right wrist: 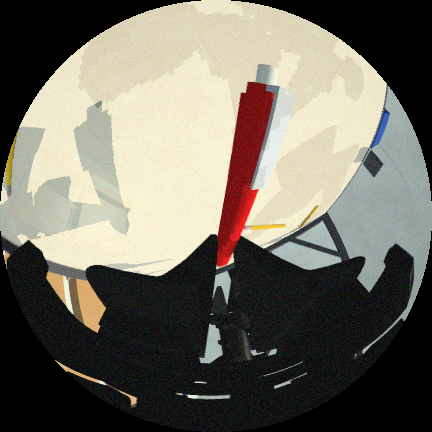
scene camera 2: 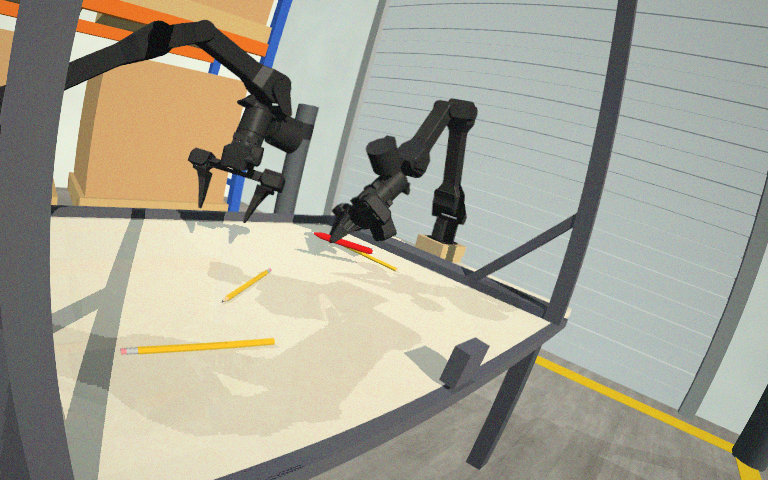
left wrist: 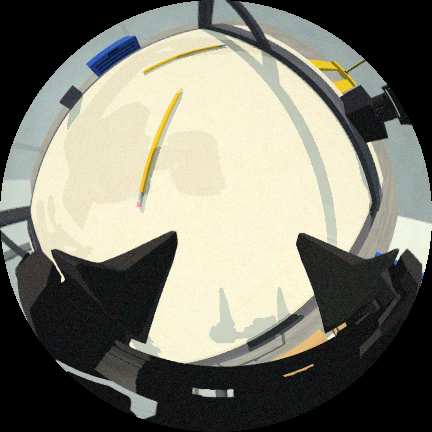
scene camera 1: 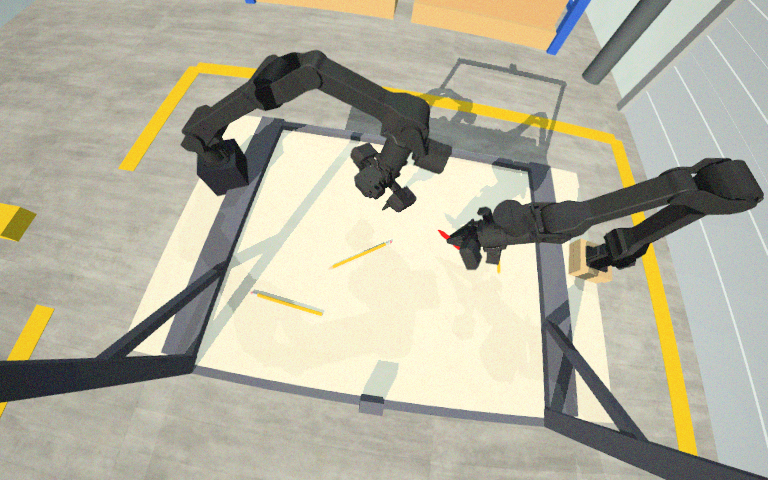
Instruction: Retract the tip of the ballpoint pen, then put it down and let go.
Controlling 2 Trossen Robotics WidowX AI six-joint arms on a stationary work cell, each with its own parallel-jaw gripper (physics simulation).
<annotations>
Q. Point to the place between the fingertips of my left gripper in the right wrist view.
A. At 225, 281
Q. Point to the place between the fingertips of my left gripper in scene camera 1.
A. At 372, 196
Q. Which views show my left gripper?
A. The right wrist view, scene camera 2, the left wrist view and scene camera 1: all of them.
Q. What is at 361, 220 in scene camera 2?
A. My right gripper.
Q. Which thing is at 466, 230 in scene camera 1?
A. My right gripper.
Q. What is my left gripper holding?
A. Nothing.
</annotations>
